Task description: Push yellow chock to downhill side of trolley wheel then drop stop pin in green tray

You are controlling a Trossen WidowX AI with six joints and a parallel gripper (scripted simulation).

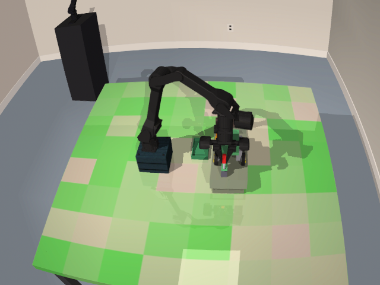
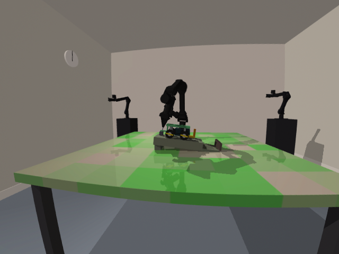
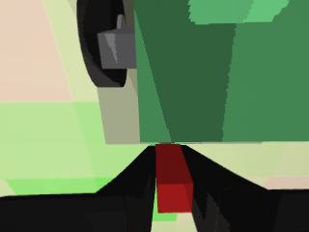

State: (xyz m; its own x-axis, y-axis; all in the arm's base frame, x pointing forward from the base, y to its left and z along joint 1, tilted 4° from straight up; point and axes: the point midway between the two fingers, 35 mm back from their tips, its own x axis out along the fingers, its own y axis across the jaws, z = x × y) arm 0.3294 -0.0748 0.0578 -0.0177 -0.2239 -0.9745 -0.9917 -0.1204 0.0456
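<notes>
Right now my gripper tip is 190 mm to the right of the yellow chock, 60 mm past it and 60 mm above it. Round my gripper tip: red-headed stop pin: right at my gripper tip; then trolley: 100 mm to the left, 30 mm below, 10 mm ahead; then grey ramp: 110 mm to the left, 90 mm below, 10 mm ahead.
</notes>
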